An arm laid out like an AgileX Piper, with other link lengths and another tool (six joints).
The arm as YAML. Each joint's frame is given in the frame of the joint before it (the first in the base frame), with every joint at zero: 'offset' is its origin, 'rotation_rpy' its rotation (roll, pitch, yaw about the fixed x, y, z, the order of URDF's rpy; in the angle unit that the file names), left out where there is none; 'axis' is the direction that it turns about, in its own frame. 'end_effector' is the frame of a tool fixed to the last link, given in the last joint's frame.
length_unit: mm
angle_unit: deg
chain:
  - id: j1
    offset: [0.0, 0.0, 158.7]
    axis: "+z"
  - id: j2
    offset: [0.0, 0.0, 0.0]
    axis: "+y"
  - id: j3
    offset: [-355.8, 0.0, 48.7]
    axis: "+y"
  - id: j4
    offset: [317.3, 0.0, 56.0]
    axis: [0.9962, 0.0, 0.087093]
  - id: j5
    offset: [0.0, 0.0, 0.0]
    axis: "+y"
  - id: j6
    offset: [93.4, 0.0, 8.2]
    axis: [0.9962, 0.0, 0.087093]
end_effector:
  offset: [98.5, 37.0, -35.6]
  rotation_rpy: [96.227, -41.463, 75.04]
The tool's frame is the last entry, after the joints.
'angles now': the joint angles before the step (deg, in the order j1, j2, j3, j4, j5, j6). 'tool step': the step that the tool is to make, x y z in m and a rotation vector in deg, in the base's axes. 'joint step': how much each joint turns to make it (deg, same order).
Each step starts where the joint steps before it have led.
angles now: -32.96 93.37 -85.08 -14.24 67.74 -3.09
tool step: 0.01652 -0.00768 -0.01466 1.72 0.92 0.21
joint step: -0.10 3.88 -2.37 1.09 0.10 -0.45
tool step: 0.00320 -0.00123 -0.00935 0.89 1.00 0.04
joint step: 0.00 1.32 -0.10 0.23 0.09 -0.08
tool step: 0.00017 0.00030 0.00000 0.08 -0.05 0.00
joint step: 0.00 0.00 0.00 0.10 0.00 -0.01
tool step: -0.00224 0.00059 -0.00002 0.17 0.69 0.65
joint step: 0.00 0.00 0.00 0.00 0.52 -0.81
